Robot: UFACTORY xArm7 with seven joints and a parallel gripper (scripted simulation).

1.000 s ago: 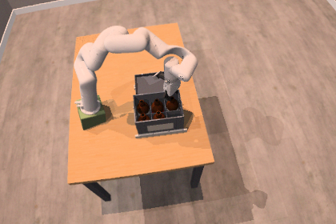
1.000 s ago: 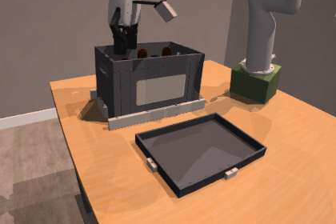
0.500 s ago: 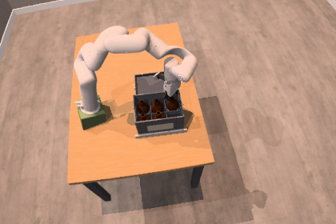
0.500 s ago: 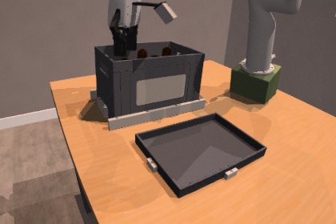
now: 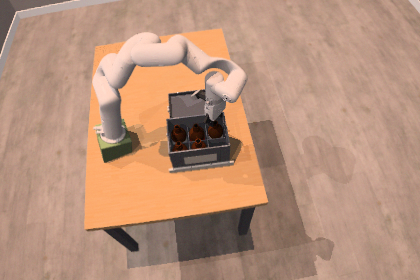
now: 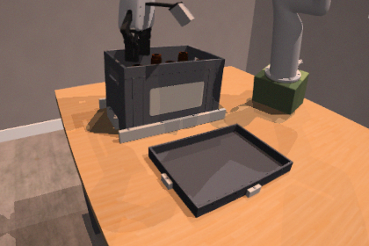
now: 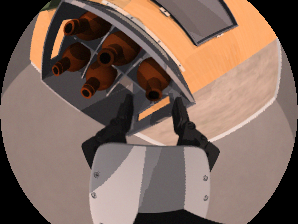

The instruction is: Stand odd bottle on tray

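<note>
My hand is 110 mm above the glass bottle. From my hand the other things lie so: crate 110 mm below, 90 mm behind, 40 mm to the right; then dark tray 230 mm to the left, 190 mm below, 90 mm behind.
</note>
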